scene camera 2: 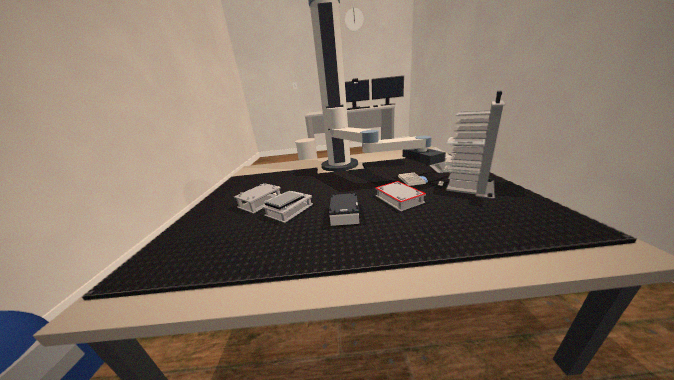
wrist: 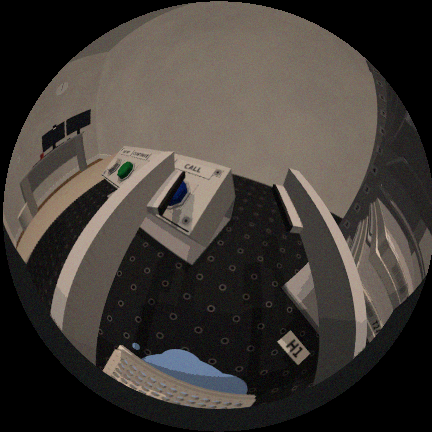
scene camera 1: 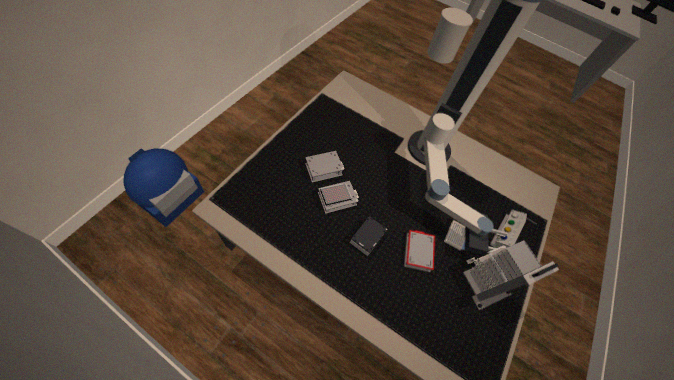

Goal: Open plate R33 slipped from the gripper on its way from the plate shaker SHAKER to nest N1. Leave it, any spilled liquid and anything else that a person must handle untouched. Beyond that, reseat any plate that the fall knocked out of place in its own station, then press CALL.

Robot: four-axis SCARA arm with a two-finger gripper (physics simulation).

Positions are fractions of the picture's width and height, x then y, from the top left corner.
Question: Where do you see a white well plate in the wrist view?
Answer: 0.29,0.85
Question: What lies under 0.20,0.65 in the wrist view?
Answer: The gripper.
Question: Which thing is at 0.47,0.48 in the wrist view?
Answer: A button box.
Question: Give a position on a button box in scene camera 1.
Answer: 0.77,0.57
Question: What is the gripper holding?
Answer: Nothing.
